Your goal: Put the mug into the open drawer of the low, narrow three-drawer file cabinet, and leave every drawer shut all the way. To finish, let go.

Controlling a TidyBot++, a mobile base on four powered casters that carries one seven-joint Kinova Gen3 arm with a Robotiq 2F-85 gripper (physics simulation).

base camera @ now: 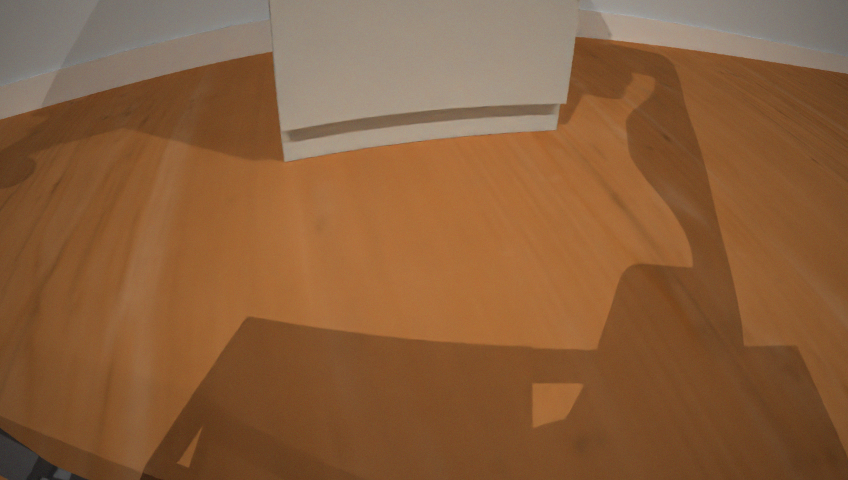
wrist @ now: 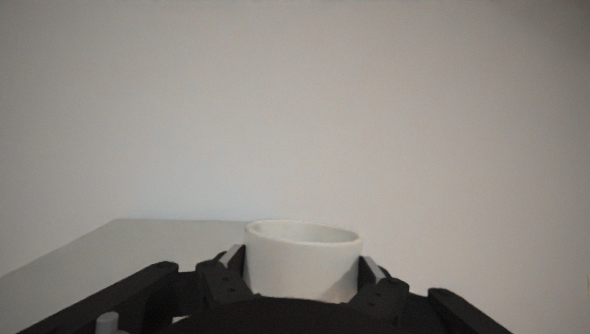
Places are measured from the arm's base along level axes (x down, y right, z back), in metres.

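Pixels of known places: gripper, fingertip midpoint: (wrist: 300, 265).
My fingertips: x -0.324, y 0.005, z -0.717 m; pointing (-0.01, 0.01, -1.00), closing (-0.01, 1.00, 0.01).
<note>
Behind a point stands the place of what it marks.
The white mug (wrist: 302, 272) @[x -0.329, y 0.005, z -0.693 m] is upright between the two black fingers in the wrist view, with its round rim and part of its inside showing. My gripper (wrist: 300, 265) @[x -0.324, y 0.005, z -0.717 m] is shut on it from both sides. The lower part of a pale cabinet (base camera: 422, 59) @[x 0.258, y -0.057, z -0.697 m] stands at the top middle of the base camera view, with a dark recess above its base. Its upper part is cut off, and no open drawer shows. A pale flat surface (wrist: 170, 242) @[x -0.249, y -0.222, z -0.998 m] shows behind and left of the mug in the wrist view; I cannot tell how far below the mug it is.
A wall (base camera: 136, 26) @[x 0.252, y -0.799, z -1.048 m] (wrist: 300, 110) @[x -0.599, y -0.026, z -1.338 m] with a light baseboard (base camera: 166, 59) @[x 0.356, y -0.731, z -1.059 m] runs behind the cabinet on both sides. The wooden floor (base camera: 416, 237) @[x 0.396, y -0.041, z -0.513 m] lies in front of the cabinet. Shadows of the base and arm fall across the floor, reaching toward the cabinet's right side.
</note>
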